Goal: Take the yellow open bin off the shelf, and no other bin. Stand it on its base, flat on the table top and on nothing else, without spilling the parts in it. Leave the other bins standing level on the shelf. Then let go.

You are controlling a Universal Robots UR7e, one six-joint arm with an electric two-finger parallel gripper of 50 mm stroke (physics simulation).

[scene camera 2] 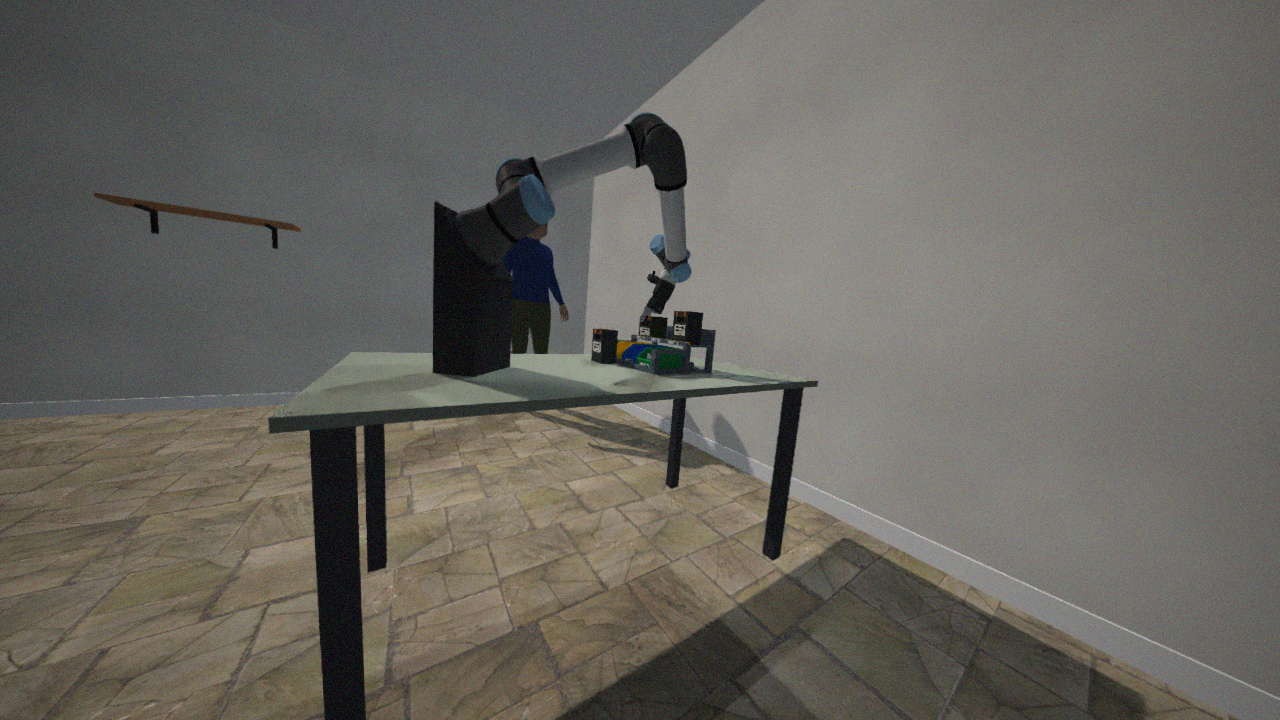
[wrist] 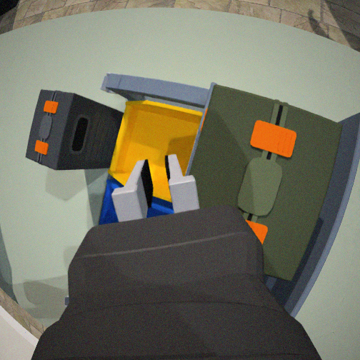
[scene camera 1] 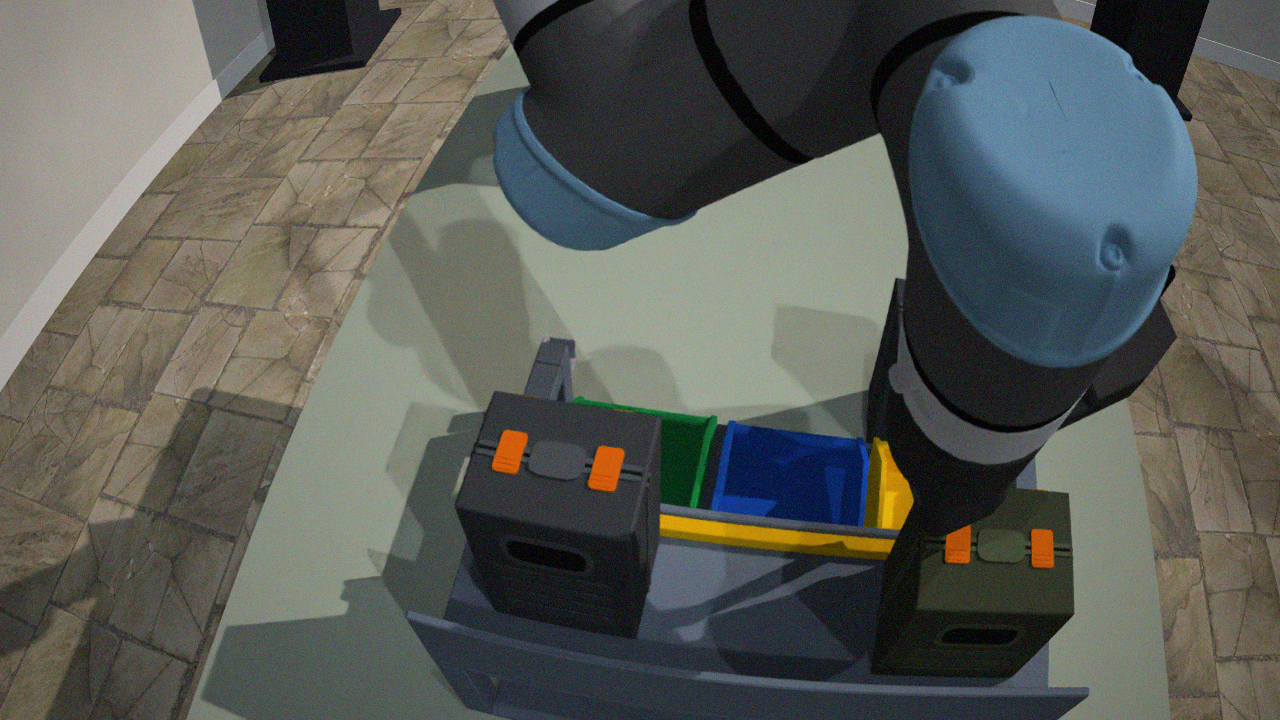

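Seen in the pictures: gripper, fingertip midpoint: [scene camera 2: 642, 322]; arm's base, link origin: [scene camera 2: 476, 241].
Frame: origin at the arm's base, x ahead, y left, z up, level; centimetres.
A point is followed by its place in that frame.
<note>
The yellow open bin [scene camera 1: 890, 492] @(x 57.5, y 3.8, z -34.9 cm) [scene camera 2: 623, 350] @(x 55.9, y 1.7, z -30.5 cm) [wrist: 160, 125] stands level at the end of the row on the shelf [scene camera 1: 716, 667] @(x 75.7, y -10.2, z -25.6 cm) [wrist: 160, 84]; no parts show inside it from here. The blue bin [scene camera 1: 792, 474] @(x 55.6, y -4.2, z -34.9 cm) [wrist: 107, 202] stands beside it, and the green bin [scene camera 1: 684, 461] @(x 54.5, y -12.3, z -34.9 cm) [scene camera 2: 666, 360] @(x 57.3, y -20.9, z -31.4 cm) stands beyond that. My gripper [wrist: 158, 171] is open, its fingers partly apart with nothing between them. In the wrist view the fingertips appear over the yellow bin, near its blue-bin side; their exact height is unclear. In scene camera 1 the fingers are hidden.
An olive case [scene camera 1: 993, 582] @(x 75.6, y 3.6, z -16.1 cm) [wrist: 220, 150] stands on the shelf's upper board, close beside the gripper. A dark grey case [scene camera 1: 563, 501] @(x 71.9, y -18.0, z -13.6 cm) stands at the board's other end. Another dark case [scene camera 2: 604, 346] @(x 47.4, y 3.0, z -29.1 cm) [wrist: 90, 135] stands on the table top [scene camera 2: 537, 386] @(x 6.8, y -27.5, z -35.8 cm) beside the shelf's yellow-bin end.
</note>
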